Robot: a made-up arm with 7 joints. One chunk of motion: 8 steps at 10 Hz.
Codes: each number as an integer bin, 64 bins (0 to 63) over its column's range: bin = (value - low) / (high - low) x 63, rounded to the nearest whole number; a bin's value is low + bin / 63 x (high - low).
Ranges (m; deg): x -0.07..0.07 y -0.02..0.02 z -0.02..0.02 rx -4..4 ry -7..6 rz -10..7
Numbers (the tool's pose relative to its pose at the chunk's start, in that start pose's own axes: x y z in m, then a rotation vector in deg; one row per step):
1: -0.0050 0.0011 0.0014 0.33 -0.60 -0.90
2: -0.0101 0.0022 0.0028 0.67 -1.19 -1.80
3: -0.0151 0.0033 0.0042 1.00 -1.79 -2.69
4: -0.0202 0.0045 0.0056 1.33 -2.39 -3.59
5: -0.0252 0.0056 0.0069 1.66 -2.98 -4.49
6: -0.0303 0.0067 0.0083 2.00 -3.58 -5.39
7: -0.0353 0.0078 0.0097 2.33 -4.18 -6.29
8: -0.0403 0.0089 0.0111 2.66 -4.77 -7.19
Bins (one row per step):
1: 29 33 34 34 31 34
2: 27 35 36 37 28 30
3: 25 37 38 39 25 27
4: 22 39 40 42 22 24
5: 20 40 42 45 19 20
6: 18 42 45 47 17 17
7: 16 44 47 50 14 14
8: 13 46 49 52 11 10

